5 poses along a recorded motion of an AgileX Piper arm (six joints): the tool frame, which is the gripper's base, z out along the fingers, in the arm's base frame.
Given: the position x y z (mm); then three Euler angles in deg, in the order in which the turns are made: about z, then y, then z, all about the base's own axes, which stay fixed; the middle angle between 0 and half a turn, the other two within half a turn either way.
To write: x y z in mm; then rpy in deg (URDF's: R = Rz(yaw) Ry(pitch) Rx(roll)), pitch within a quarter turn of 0, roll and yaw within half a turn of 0. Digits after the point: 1 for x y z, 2 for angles.
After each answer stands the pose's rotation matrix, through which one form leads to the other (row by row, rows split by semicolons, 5 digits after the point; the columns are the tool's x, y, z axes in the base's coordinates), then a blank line. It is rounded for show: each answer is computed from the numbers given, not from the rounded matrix.
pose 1, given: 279.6 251.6 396.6 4.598 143.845 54.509
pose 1, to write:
279.6 251.6 396.6 176.65 36.02 -131.18
-0.53253 -0.77401 0.34252; -0.60875 0.63141 0.48036; -0.58807 0.04729 -0.80742

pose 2, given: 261.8 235.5 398.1 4.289 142.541 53.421
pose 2, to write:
261.8 235.5 398.1 176.72 37.34 -131.98
-0.53178 -0.76541 0.36244; -0.59109 0.64193 0.48840; -0.60649 0.04549 -0.79379

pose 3, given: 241.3 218.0 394.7 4.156 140.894 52.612
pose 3, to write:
241.3 218.0 394.7 176.63 38.98 -132.74
-0.52753 -0.75830 0.38300; -0.57092 0.65030 0.50116; -0.62910 0.04571 -0.77598

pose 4, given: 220.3 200.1 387.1 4.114 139.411 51.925
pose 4, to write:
220.3 200.1 387.1 176.48 40.46 -133.49
-0.52358 -0.75158 0.40124; -0.55202 0.65799 0.51218; -0.64895 0.04668 -0.75940

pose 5, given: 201.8 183.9 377.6 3.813 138.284 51.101
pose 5, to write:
201.8 183.9 377.6 176.61 41.60 -134.00
-0.51945 -0.74536 0.41786; -0.53788 0.66519 0.51788; -0.66397 0.04425 -0.74645

